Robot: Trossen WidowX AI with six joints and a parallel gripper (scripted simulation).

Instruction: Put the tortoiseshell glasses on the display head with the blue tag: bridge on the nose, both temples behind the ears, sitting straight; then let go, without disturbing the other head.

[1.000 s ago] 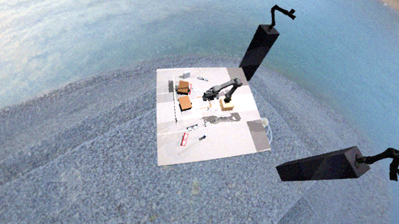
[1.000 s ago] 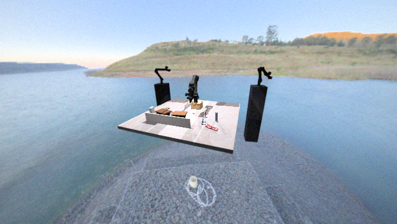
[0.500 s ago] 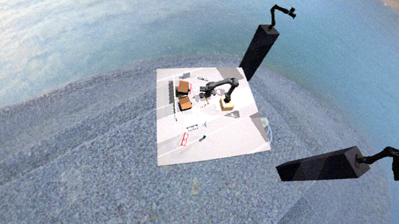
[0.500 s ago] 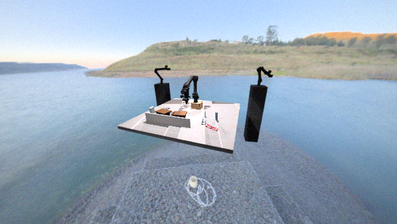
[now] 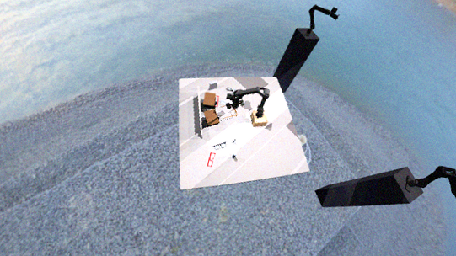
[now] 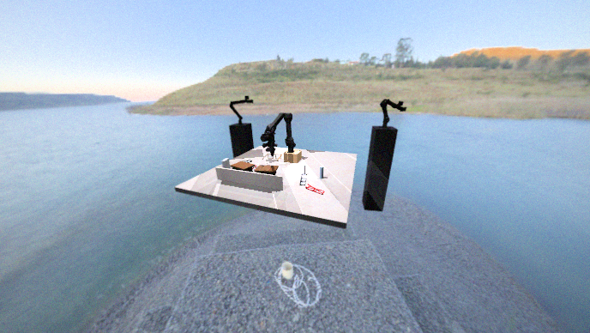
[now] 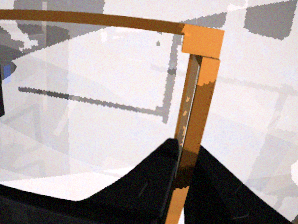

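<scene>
The brown display head lies 220 mm ahead of my gripper tip, 70 mm below it and 30 mm to the left of it.
</scene>
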